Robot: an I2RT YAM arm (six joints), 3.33 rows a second.
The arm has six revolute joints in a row. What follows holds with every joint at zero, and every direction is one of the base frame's. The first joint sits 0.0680 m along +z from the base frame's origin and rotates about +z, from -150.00 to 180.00 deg. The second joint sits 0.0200 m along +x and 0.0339 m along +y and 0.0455 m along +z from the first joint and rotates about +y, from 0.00 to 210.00 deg. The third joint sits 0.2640 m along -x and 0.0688 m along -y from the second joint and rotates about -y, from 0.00 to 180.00 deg. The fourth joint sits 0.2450 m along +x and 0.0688 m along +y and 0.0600 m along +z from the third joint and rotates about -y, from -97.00 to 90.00 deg. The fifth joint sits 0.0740 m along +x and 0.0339 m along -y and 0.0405 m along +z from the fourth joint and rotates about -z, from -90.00 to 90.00 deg. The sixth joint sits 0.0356 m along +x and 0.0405 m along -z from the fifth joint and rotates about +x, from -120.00 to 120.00 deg. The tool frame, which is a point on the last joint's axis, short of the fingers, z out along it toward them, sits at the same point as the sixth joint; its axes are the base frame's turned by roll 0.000, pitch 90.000 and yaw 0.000 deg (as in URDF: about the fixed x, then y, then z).
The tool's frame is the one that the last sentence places.
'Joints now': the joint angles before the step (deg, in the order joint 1, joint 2, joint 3, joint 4, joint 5, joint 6). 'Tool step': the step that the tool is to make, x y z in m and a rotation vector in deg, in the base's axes. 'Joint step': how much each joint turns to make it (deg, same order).
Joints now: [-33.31, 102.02, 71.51, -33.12, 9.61, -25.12]
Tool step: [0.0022, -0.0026, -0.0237, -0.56, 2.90, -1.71]
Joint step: [0.10, 3.07, -1.45, 2.26, 2.63, 0.77]
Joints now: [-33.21, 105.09, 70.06, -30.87, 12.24, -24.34]
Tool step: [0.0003, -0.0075, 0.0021, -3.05, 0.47, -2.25]
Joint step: [-0.64, 0.47, 0.78, 0.91, 3.22, 0.30]
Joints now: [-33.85, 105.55, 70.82, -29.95, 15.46, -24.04]
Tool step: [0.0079, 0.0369, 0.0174, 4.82, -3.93, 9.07]
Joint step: [4.87, -4.42, -1.37, -1.98, -7.37, -1.12]
